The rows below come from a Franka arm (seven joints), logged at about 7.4 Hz.
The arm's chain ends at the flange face. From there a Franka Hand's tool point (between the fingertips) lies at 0.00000 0.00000 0.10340 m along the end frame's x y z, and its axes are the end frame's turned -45 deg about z.
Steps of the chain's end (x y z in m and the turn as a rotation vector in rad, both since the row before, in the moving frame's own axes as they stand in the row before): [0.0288 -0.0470 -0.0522 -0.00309 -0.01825 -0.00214]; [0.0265 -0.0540 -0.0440 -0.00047 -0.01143 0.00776]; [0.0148 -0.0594 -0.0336 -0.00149 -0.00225 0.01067]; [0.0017 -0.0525 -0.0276 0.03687 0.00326 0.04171]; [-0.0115 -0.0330 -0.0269 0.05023 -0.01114 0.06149]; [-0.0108 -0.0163 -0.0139 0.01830 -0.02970 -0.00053]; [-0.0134 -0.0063 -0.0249 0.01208 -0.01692 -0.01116]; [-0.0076 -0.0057 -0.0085 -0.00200 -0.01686 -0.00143]
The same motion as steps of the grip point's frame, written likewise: [0.0520 -0.0140 -0.0522 0.01072 -0.01509 -0.00214]; [0.0561 -0.0203 -0.0440 0.00775 -0.00841 0.00776]; [0.0522 -0.0316 -0.0336 0.00054 -0.00264 0.01067]; [0.0413 -0.0383 -0.0277 0.02377 0.02838 0.04171]; [0.0182 -0.0359 -0.0270 0.04340 0.02764 0.06149]; [0.0031 -0.0227 -0.0140 0.03394 -0.00806 -0.00053]; [-0.0054 -0.0160 -0.0249 0.02051 -0.00342 -0.01116]; [-0.0027 -0.0105 -0.0085 0.01051 -0.01334 -0.00143]
